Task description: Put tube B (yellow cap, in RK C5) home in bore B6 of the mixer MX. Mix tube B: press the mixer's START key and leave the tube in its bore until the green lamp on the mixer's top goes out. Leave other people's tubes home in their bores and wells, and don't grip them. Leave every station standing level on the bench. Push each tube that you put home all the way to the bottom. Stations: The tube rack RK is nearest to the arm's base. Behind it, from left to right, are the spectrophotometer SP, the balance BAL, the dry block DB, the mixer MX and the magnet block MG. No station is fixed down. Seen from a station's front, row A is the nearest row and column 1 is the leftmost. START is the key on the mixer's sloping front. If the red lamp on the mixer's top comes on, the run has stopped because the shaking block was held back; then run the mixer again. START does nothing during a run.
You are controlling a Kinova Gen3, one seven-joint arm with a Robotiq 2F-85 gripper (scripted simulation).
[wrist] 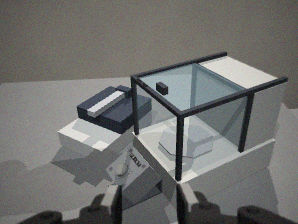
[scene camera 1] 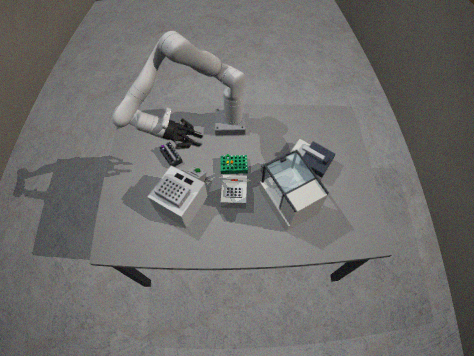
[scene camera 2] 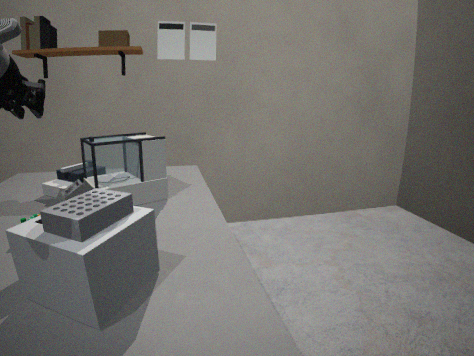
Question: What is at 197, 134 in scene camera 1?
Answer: The gripper.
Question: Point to a glass-walled balance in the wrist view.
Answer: At 210, 121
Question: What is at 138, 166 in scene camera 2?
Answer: A glass-walled balance.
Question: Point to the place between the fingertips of the gripper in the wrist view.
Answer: At 149, 201
